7 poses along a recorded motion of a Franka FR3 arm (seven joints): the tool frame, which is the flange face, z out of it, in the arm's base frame.
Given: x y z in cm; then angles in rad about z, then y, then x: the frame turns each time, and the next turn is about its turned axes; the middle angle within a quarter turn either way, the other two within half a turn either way.
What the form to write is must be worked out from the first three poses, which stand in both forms.
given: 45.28, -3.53, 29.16, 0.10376, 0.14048, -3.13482
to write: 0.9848, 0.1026, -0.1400, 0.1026, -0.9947, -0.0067, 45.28, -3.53, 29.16
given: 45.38, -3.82, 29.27, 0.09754, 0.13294, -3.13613
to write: 0.9865, 0.0965, -0.1325, 0.0967, -0.9953, -0.0054, 45.38, -3.82, 29.27
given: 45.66, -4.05, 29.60, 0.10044, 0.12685, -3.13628
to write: 0.9870, 0.0995, -0.1265, 0.0996, -0.9950, -0.0053, 45.66, -4.05, 29.60
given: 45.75, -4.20, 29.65, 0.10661, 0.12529, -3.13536
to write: 0.9865, 0.1056, -0.1250, 0.1056, -0.9944, -0.0062, 45.75, -4.20, 29.65
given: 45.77, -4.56, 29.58, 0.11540, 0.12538, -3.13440
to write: 0.9856, 0.1142, -0.1251, 0.1142, -0.9934, -0.0071, 45.77, -4.56, 29.58
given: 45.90, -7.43, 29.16, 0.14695, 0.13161, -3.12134
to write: 0.9807, 0.1452, -0.1312, 0.1438, -0.9894, -0.0201, 45.90, -7.43, 29.16
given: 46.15, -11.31, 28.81, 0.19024, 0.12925, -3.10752
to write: 0.9738, 0.1875, -0.1289, 0.1847, -0.9822, -0.0338, 46.15, -11.31, 28.81
